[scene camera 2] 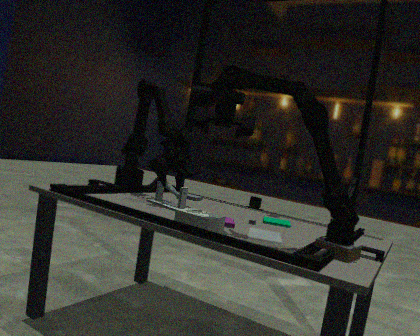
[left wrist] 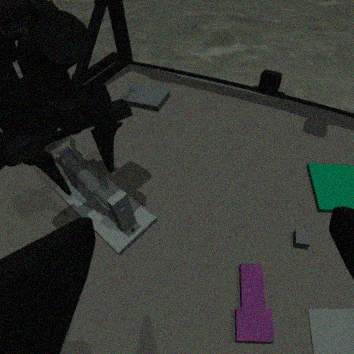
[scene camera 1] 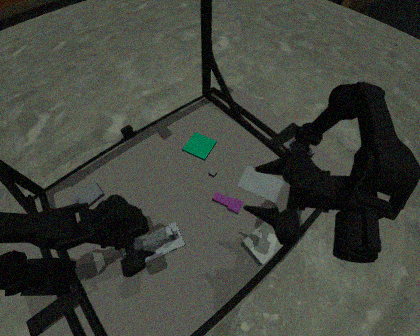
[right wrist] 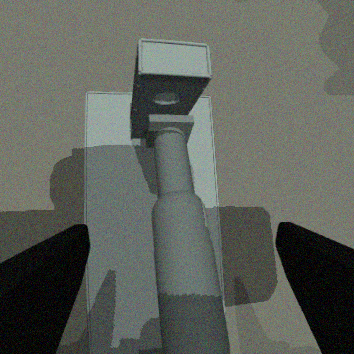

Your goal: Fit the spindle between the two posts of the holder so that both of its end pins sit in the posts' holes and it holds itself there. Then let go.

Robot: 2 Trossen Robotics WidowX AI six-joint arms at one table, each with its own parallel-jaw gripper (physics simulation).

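Places are measured from the left arm's base along level axes (x ahead, y left, z up), in centimetres.
Pixels of known places: left gripper, fingertip midpoint: (scene camera 2: 221, 135) (left wrist: 213, 224) (scene camera 1: 250, 187); right gripper, fingertip midpoint: (scene camera 2: 172, 188) (left wrist: 91, 182) (scene camera 1: 150, 241) (right wrist: 183, 234); left arm's base, link origin: (scene camera 2: 339, 242); right arm's base, link origin: (scene camera 2: 130, 168) (left wrist: 10, 90) (scene camera 1: 38, 276).
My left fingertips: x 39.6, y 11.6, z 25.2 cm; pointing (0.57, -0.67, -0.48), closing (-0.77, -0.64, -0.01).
Note:
Ahead of a thing's pixels: the offset from my left fingertips to its top centre.
The grey holder @[dy -6.4, dx +25.7, dz -28.3 cm] (scene camera 1: 176, 242) (left wrist: 142, 220) (right wrist: 107, 117) lies on the table, its two posts upright. The grey spindle @[dy -6.1, dx +26.0, dz -19.3 cm] (left wrist: 92, 185) (right wrist: 182, 245) lies lengthwise over the base between the posts. In the right wrist view the far post's hole shows open, and the spindle's far end with its square block sits below it, beside the post. In scene camera 2 the spindle (scene camera 2: 172, 189) looks tilted. The near end is out of the right wrist view. My right gripper (right wrist: 183, 234) (left wrist: 91, 182) is open, fingers on both sides of the spindle. My left gripper (scene camera 1: 251, 188) (left wrist: 213, 224) is open and empty, high above the table.
A green plate @[dy -34.1, dx -5.7, dz -28.2 cm] (scene camera 1: 199, 145) (scene camera 2: 276, 221), a magenta stepped piece @[dy -7.9, dx -2.5, dz -27.7 cm] (scene camera 1: 228, 202) (left wrist: 254, 305) and a small grey block @[dy -20.2, dx -3.8, dz -27.7 cm] (scene camera 1: 213, 174) (left wrist: 301, 238) lie mid-table. A pale plate @[dy -7.9, dx -17.3, dz -28.7 cm] (scene camera 1: 260, 182) and a white box @[dy +9.9, dx -5.3, dz -24.2 cm] (scene camera 2: 200, 221) lie near the left gripper's side. A grey plate @[dy -33.8, dx +41.8, dz -27.7 cm] (left wrist: 146, 96) lies behind the holder.

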